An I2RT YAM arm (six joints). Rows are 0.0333 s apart.
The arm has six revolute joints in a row. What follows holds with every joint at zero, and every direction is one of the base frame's.
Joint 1 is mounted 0.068 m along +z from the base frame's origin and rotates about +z.
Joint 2 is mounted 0.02 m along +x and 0.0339 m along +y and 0.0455 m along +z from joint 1 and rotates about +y.
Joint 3 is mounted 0.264 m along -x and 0.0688 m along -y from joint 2 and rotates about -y.
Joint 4 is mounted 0.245 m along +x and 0.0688 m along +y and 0.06 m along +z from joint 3 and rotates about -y.
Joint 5 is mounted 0.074 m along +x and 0.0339 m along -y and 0.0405 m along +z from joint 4 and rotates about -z.
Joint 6 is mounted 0.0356 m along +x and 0.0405 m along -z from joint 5 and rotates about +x.
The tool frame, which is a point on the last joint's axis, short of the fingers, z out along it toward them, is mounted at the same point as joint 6; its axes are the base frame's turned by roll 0, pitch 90 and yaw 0 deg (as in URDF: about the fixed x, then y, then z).
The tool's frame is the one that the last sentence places.
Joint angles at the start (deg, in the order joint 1, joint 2, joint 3, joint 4, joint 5, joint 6):
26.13, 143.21, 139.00, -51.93, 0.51, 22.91
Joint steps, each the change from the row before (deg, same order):
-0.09, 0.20, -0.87, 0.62, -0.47, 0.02
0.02, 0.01, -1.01, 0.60, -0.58, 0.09
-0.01, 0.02, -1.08, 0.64, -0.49, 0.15
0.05, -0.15, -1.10, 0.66, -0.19, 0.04
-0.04, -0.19, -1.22, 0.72, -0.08, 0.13
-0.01, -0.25, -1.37, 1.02, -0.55, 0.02
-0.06, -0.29, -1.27, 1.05, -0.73, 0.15
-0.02, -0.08, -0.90, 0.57, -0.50, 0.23
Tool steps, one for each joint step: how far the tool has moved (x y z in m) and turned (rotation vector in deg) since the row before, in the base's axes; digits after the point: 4 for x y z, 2 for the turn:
0.0008, -0.0002, -0.0059, 0.16, 0.58, 0.15
-0.0003, 0.0005, -0.0049, 0.30, 0.61, 0.26
-0.0002, 0.0001, -0.0054, 0.24, 0.63, 0.13
-0.0007, 0.0003, -0.0039, 0.04, 0.34, 0.12
-0.0004, -0.0006, -0.0041, -0.01, 0.34, -0.11
-0.0006, 0.0000, -0.0041, 0.38, 0.30, 0.26
-0.0004, -0.0003, -0.0032, 0.66, 0.25, 0.20
-0.0005, -0.0001, -0.0036, 0.38, 0.47, 0.05

